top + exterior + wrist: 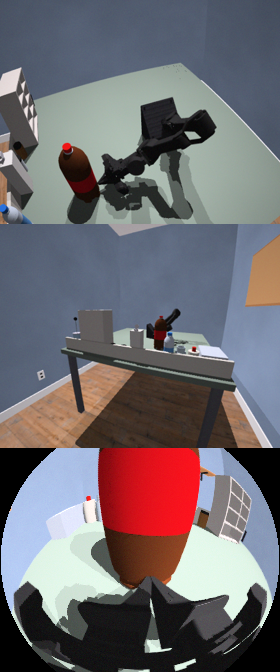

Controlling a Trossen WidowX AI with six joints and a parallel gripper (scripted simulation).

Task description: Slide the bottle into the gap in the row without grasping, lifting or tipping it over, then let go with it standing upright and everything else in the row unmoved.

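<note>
The brown cola bottle lies 10 cm above my hand, 9 cm ahead of it and 1 cm to the right of it. Round my hand: grey jar: 40 cm ahead, 17 cm to the left; then low white rail: 41 cm ahead, 20 cm to the right, 1 cm below; then blue-capped bottle: 39 cm ahead, 9 cm to the left, 5 cm above.
</note>
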